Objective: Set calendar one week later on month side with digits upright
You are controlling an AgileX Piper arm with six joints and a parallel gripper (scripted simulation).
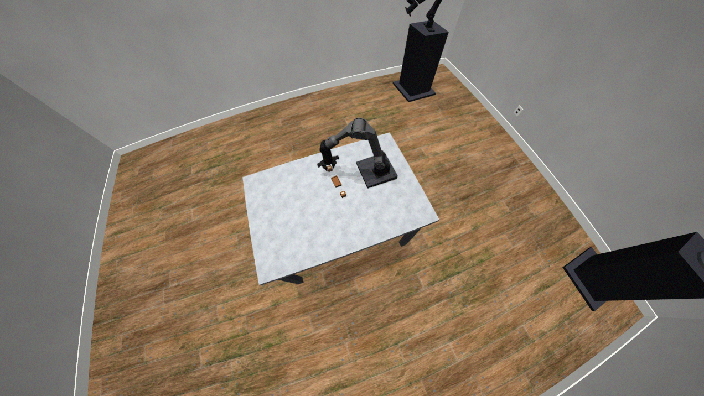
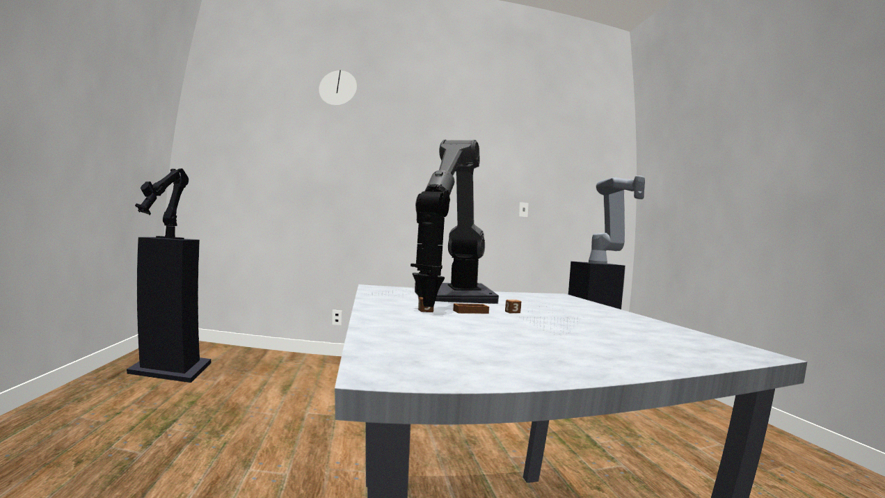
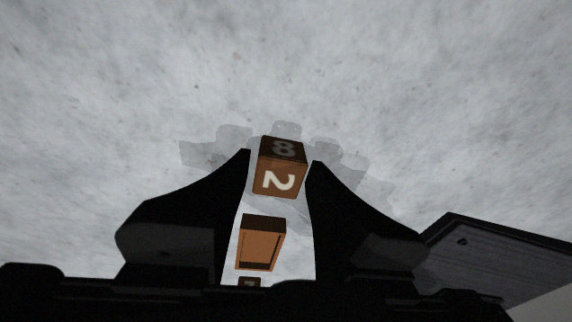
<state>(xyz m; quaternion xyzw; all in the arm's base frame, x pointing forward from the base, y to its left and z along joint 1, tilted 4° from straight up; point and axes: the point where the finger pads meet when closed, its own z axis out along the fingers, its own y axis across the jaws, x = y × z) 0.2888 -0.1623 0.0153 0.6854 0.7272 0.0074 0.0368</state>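
The brown cube lies 10 mm behind my hand and 210 mm to the left of it. The rest, counted from my hand: tray: 10 mm behind, 110 mm to the left, 10 mm below.
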